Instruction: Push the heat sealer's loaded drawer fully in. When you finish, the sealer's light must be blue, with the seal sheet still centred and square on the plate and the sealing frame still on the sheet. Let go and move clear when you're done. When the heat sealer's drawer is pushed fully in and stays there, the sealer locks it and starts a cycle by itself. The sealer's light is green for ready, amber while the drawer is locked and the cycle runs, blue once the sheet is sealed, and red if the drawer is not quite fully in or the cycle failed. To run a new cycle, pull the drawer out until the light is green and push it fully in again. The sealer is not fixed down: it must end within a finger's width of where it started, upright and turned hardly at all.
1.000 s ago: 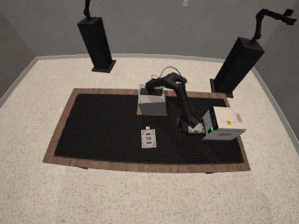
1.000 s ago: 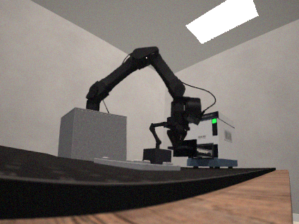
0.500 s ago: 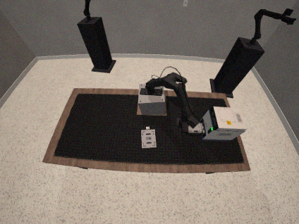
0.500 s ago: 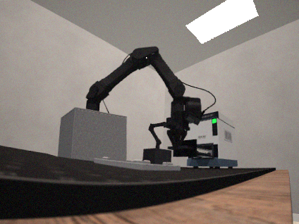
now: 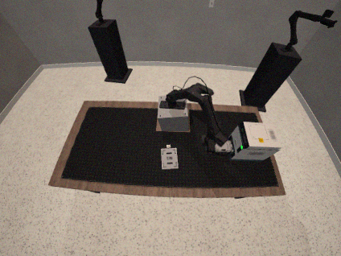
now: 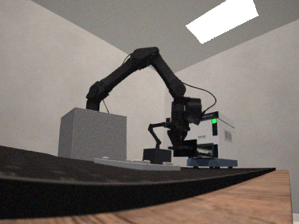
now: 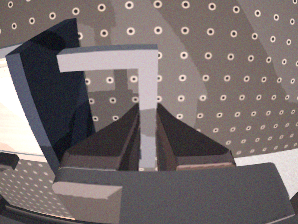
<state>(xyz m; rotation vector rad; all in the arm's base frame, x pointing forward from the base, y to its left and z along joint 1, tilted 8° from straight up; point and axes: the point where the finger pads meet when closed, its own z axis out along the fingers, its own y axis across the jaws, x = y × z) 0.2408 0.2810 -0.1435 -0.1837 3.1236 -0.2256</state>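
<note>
My hand is 11 cm to the right of the sealer drawer, 1 cm past it and 1 cm above it.
</note>
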